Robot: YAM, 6 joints.
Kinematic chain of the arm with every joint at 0, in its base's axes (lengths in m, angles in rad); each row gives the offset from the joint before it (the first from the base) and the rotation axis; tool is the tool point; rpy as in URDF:
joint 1: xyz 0 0 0.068 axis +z
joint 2: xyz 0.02 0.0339 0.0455 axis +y
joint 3: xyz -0.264 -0.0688 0 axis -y
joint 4: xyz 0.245 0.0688 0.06 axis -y
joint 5: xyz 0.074 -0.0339 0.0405 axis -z
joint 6: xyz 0.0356 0 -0.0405 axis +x
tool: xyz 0 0 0 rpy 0 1.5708 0
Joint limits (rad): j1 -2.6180..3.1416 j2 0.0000..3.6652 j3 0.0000..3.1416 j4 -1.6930..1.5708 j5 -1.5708..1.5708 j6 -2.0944..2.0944
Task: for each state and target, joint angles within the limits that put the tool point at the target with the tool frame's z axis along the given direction. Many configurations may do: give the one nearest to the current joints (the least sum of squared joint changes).
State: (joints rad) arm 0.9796 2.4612 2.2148 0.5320 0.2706 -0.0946
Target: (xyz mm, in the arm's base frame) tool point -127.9 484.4 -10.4 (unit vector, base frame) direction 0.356 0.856 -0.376
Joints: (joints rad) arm 1.8711 2.6596 1.5146 0.6594 0.6348 -0.0946
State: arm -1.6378 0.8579 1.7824 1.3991 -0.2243 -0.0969
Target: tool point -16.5 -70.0 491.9 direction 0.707 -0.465 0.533
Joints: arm -2.2330 0.8305 0.9599 1.5682 -1.0036 -0.0969
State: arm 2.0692 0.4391 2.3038 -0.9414 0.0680 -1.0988
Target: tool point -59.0 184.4 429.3 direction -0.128 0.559 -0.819
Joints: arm 1.8904 1.2352 1.6638 -1.3906 0.0542 -1.0988
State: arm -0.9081 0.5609 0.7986 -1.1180 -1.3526 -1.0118
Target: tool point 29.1 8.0 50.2 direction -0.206 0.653 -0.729
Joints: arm -0.3963 1.4558 0.0019 -0.6620 -0.5501 -1.0118
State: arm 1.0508 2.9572 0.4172 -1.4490 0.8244 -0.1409
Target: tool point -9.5 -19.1 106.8 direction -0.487 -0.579 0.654
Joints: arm 0.1905 3.0311 0.1189 -1.0680 0.4964 -0.1409
